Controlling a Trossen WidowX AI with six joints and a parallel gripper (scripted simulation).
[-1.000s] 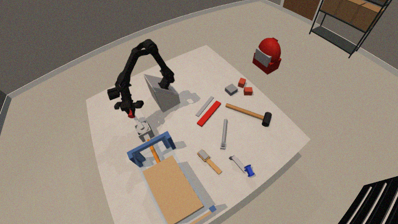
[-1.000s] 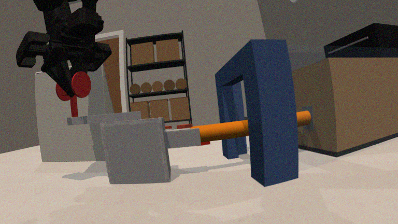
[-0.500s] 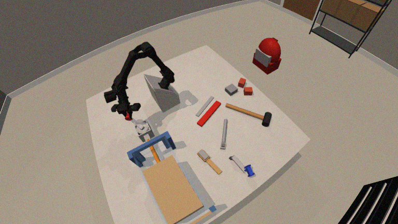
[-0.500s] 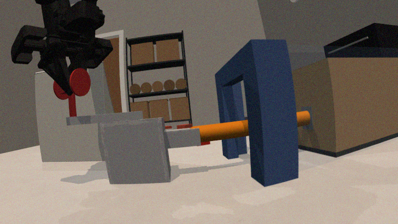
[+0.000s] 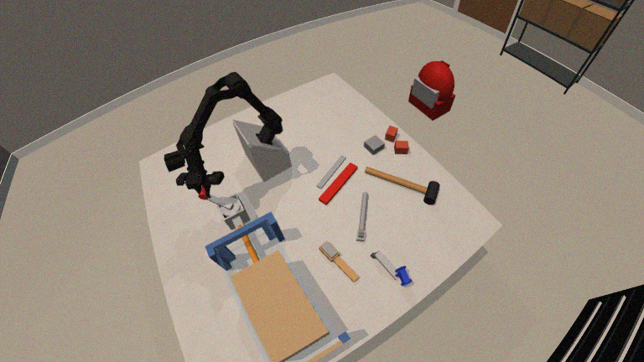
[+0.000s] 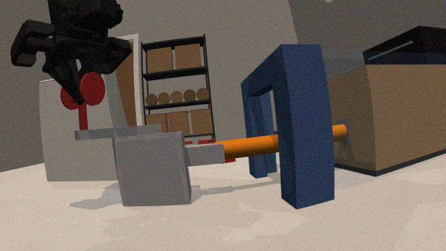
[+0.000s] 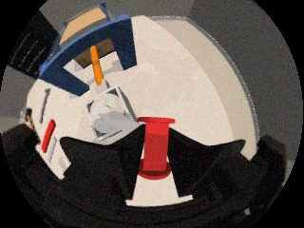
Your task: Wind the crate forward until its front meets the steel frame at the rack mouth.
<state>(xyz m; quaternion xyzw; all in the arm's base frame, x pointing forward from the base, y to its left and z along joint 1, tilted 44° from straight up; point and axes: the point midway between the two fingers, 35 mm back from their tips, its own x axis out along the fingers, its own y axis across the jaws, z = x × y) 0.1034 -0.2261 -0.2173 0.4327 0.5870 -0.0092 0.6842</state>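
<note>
The red-knobbed crank is 3 cm to the left of my gripper tip, 3 cm below it and 1 cm ahead of it. Also, from my gripper tip: grey winch 10 cm below, 6 cm to the left, 5 cm ahead; then red knob 2 cm behind, 1 cm to the left; then blue steel frame 22 cm ahead, 7 cm to the left, 3 cm below.
</note>
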